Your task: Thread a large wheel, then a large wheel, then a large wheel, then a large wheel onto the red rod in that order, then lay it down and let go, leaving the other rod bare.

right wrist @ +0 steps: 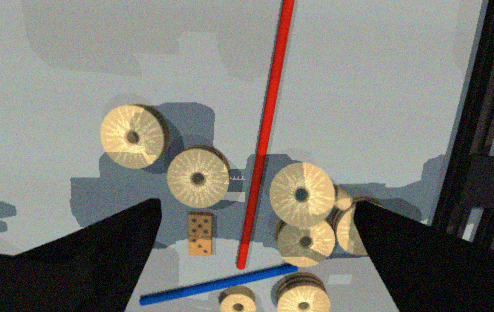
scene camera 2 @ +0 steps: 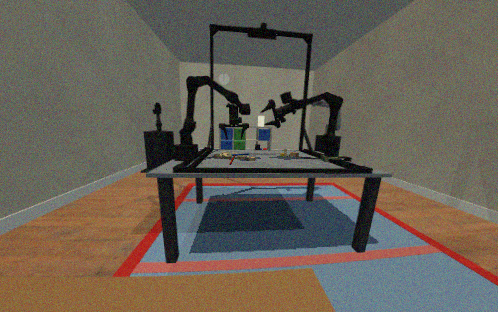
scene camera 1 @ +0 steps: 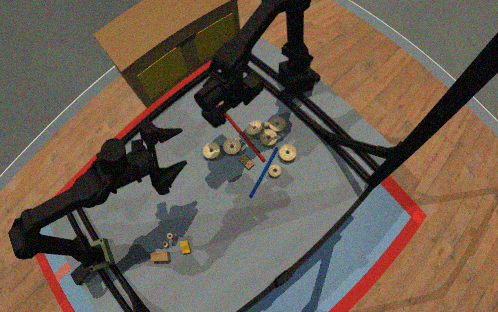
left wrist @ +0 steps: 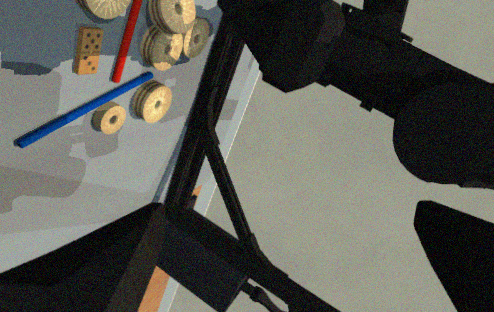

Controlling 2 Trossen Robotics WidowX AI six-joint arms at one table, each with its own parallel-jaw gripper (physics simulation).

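Places are measured from the left arm's base along level axes (x left, y back, z up), in millimetres.
Pixels of known places: left gripper, fingertip midpoint: [scene camera 2: 262, 118] [scene camera 1: 184, 146] [left wrist: 289, 214]; right gripper, fingertip midpoint: [right wrist: 259, 209] [scene camera 2: 234, 139] [scene camera 1: 234, 113] [left wrist: 243, 3]; left arm's base, origin of the base link: [scene camera 2: 330, 155] [scene camera 1: 96, 255]; right arm's base, origin of the base link: [scene camera 2: 186, 144] [scene camera 1: 297, 68].
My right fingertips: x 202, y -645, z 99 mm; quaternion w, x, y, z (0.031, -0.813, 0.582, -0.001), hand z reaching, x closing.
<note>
Ahead of a thing's pixels: the offset from my right fingertips to its middle.
The red rod @[dz -128, dx +2, dy -7 mm] [scene camera 1: 245, 138] [left wrist: 126, 45] [right wrist: 266, 120] lies bare on the table. The blue rod @[dz -128, dx -163, dy -17 mm] [scene camera 1: 263, 173] [left wrist: 82, 109] [right wrist: 220, 284] lies bare near its end. Two large wheels @[dz -122, dx -27, dy +106 mm] [right wrist: 117, 140] @[dz -122, dx -43, dy +39 mm] [right wrist: 185, 185] lie flat on one side of the red rod. On the other side several large wheels @[dz -111, dx -23, dy -55 mm] [right wrist: 287, 200] @[dz -122, dx -68, dy -80 mm] [right wrist: 320, 247] crowd together, some overlapping in view. Another large wheel @[dz -122, dx -142, dy -112 mm] [scene camera 1: 292, 156] and a smaller wheel @[dz -126, dx -177, dy -48 mm] [scene camera 1: 270, 172] lie by the blue rod. My right gripper [scene camera 2: 234, 138] [right wrist: 259, 209] is open and empty above the red rod. My left gripper [scene camera 1: 183, 147] [scene camera 2: 265, 118] is open and empty, raised off the table.
A domino @[dz -128, dx -107, dy +19 mm] [scene camera 1: 246, 162] [right wrist: 200, 245] lies beside the red rod. A yellow block @[dz -125, dx -284, dy +314 mm] [scene camera 1: 185, 247], a wooden block @[dz -117, dx -285, dy +408 mm] [scene camera 1: 160, 257] and small beads lie toward the bottom left in scene camera 1. A green frame [scene camera 1: 106, 252] sits at the left rail. Dark rails edge the table.
</note>
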